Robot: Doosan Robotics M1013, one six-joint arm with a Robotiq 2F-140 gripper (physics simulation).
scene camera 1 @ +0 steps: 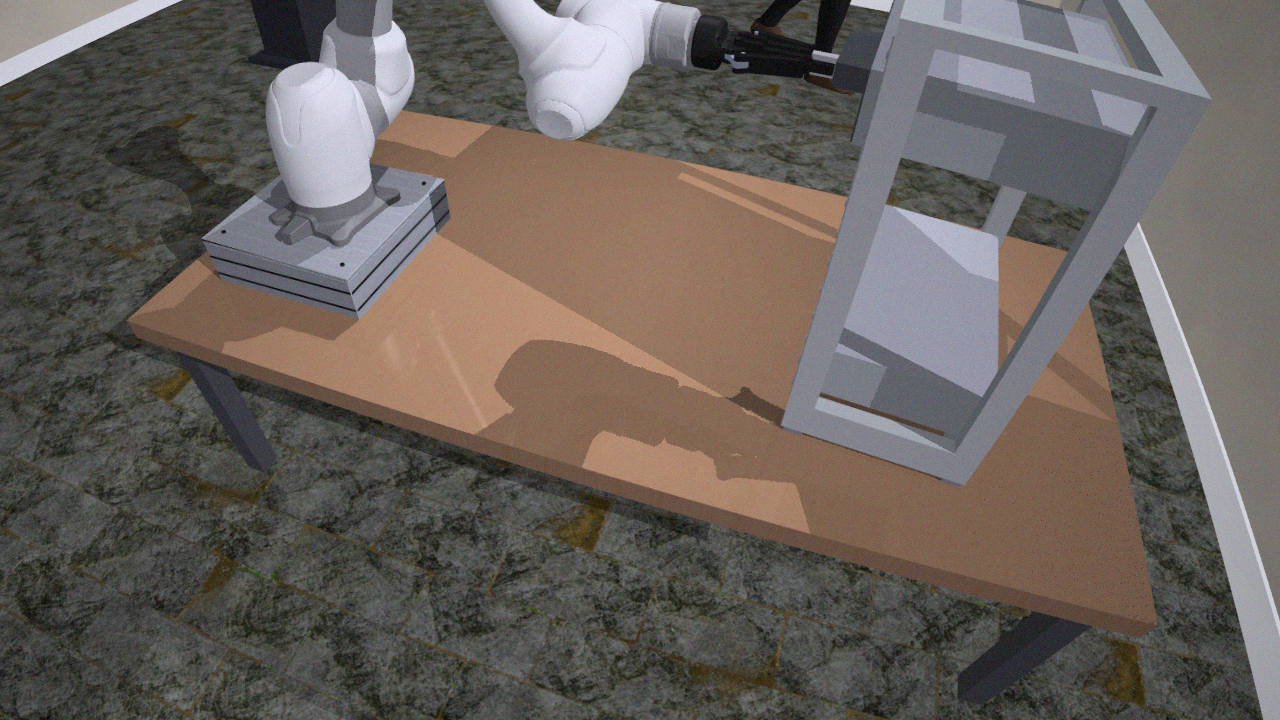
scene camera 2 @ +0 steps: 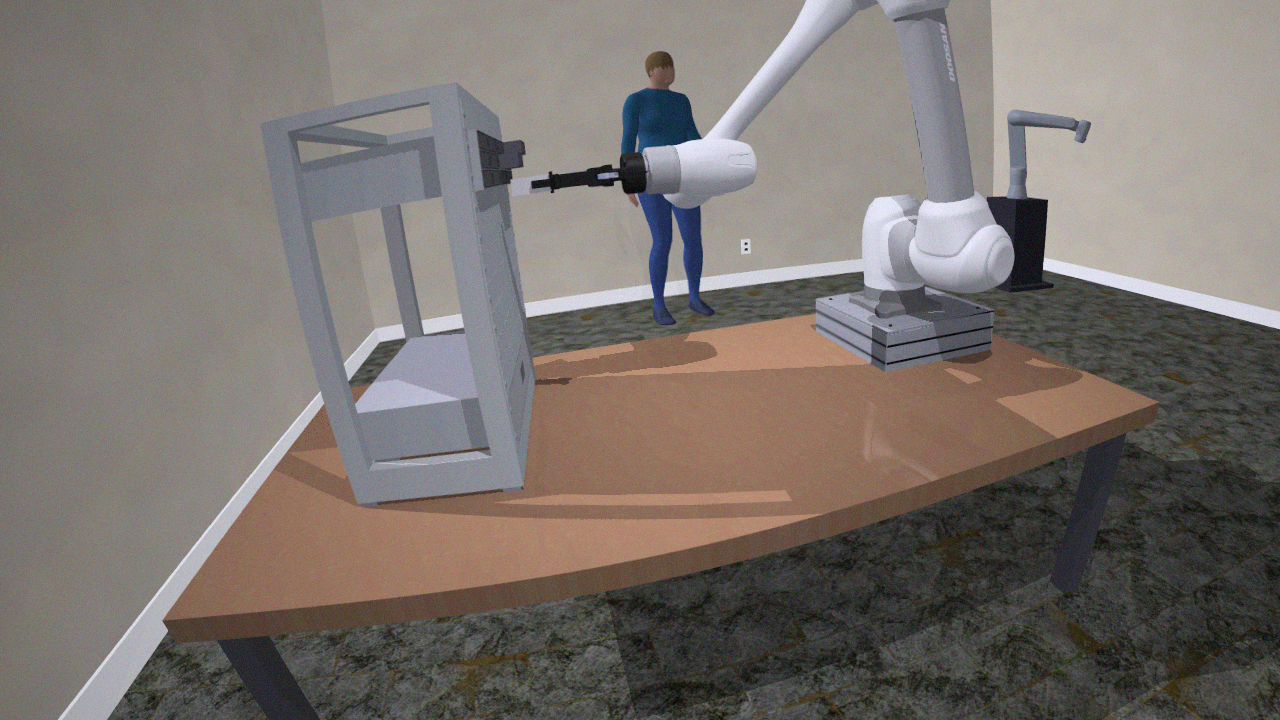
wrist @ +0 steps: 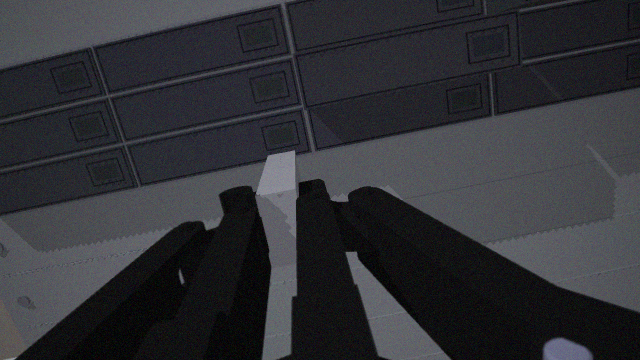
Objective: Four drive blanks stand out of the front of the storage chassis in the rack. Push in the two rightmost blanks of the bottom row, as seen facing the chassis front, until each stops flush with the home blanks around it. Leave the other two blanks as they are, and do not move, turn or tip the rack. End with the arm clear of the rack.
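Places are measured from the arm's base along level axes (x right, y ahead, z up), in centimetres.
Where they show: gripper, fingertip midpoint: (scene camera 2: pixel 511 187) (wrist: pixel 286 178); arm's base, link origin: (scene camera 1: pixel 337 209) (scene camera 2: pixel 894 305).
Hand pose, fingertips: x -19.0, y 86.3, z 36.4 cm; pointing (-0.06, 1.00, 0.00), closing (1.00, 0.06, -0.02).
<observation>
Each offset is from my fingertips to the centre of the thing. Level surfaces: height alone.
The grey rack (scene camera 1: pixel 859 232) (scene camera 2: pixel 472 268) stands upright on the table. In the wrist view the chassis front shows dark blanks in rows. A middle-row blank @[dx +7.2, dy +4.4, dz +5.0 cm] (wrist: pixel 395 67) stands proud, and part of another proud one shows at the top right. Below them, two bottom-row blanks (wrist: pixel 390 114) (wrist: pixel 555 82) look level with their neighbours. A proud blank (scene camera 1: pixel 861 62) (scene camera 2: pixel 512 154) also shows in the scene views. My gripper (scene camera 1: pixel 825 62) (scene camera 2: pixel 528 185) (wrist: pixel 286 178) is shut and empty. Its pale tip is close to the front, at the lower edge of another bottom-row blank @[dx -3.9, dy +7.8, dz +2.2 cm] (wrist: pixel 210 150); contact cannot be told.
A lower grey box (scene camera 1: pixel 930 277) (scene camera 2: pixel 420 420) sits inside the rack. The arm's base plinth (scene camera 1: pixel 295 259) (scene camera 2: pixel 921 335) stands at the other end of the wooden table @[dz -46.2 cm] (scene camera 1: pixel 554 268) (scene camera 2: pixel 680 447). A person (scene camera 2: pixel 660 116) stands behind the table.
</observation>
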